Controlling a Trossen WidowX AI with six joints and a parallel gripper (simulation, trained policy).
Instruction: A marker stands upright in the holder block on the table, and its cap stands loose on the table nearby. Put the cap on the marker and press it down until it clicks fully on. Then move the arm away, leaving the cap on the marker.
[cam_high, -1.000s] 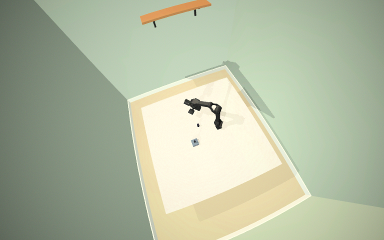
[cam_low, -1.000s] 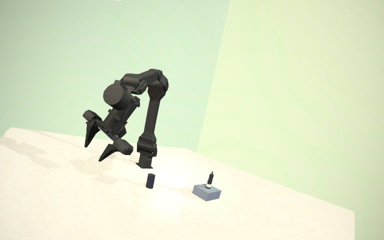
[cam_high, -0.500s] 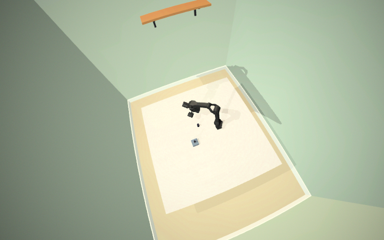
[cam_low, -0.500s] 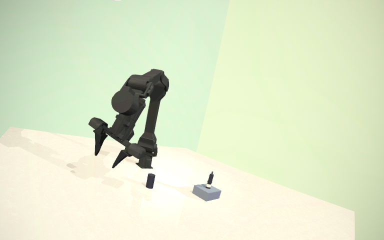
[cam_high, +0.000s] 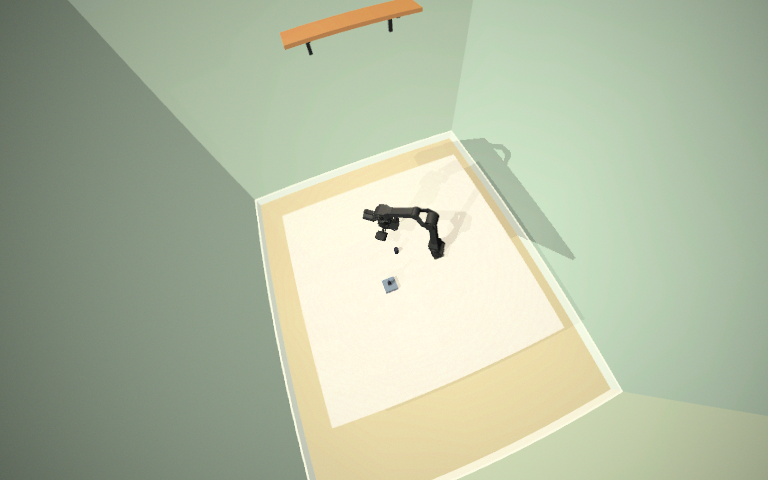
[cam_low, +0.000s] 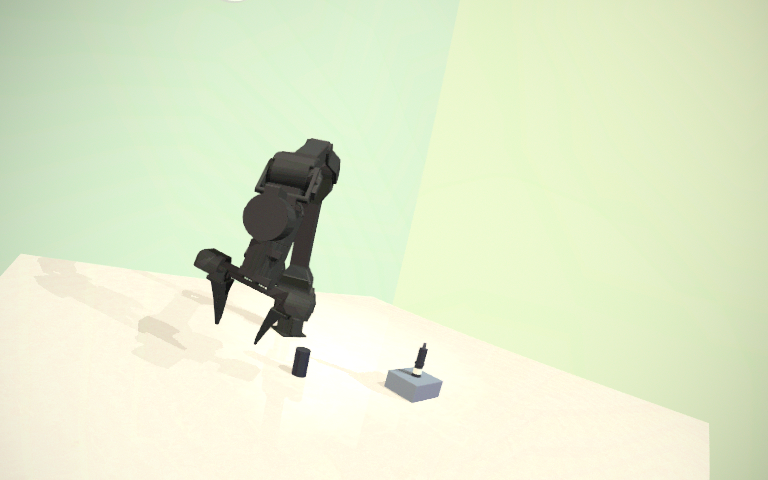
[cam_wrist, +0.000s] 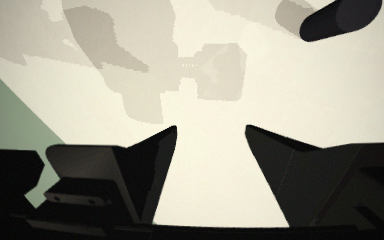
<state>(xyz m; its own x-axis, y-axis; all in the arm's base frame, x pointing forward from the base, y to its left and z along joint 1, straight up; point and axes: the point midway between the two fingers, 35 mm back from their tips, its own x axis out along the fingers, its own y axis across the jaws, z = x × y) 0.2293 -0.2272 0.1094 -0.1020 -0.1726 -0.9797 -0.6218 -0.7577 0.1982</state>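
Right now my gripper tip is 1 cm past the dark cap, 13 cm to the right of it and 5 cm above it. From my gripper tip the other things lie so: grey holder block (10 cm ahead, 31 cm to the left, 6 cm below).
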